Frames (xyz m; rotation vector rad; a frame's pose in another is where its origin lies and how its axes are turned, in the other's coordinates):
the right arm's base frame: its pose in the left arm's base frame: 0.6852 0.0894 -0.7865 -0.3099 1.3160 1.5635
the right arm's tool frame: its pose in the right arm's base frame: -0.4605 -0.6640 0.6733 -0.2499 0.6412 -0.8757
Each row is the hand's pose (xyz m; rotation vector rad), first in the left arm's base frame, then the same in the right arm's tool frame.
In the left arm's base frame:
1: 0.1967 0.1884 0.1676 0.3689 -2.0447 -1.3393
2: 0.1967 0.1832 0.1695 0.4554 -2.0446 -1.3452
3: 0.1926 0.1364 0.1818 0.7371 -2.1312 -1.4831
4: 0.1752 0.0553 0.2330 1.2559 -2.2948 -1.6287
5: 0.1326 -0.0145 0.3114 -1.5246 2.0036 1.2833
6: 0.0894 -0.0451 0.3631 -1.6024 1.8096 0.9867
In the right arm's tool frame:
1: -1.0656 1.2338 -0.4005 -0.5727 0.7710 1.9100
2: -1.0663 1.2331 -0.4060 -0.5992 0.7780 1.8418
3: -1.0696 1.2326 -0.4544 -0.5790 0.6640 1.5851
4: -1.1061 1.2337 -0.5448 -0.4705 0.5136 1.1452
5: -1.1771 1.2521 -0.6311 -0.3082 0.4473 0.6879
6: -1.2309 1.2793 -0.6741 -0.1794 0.4480 0.4132

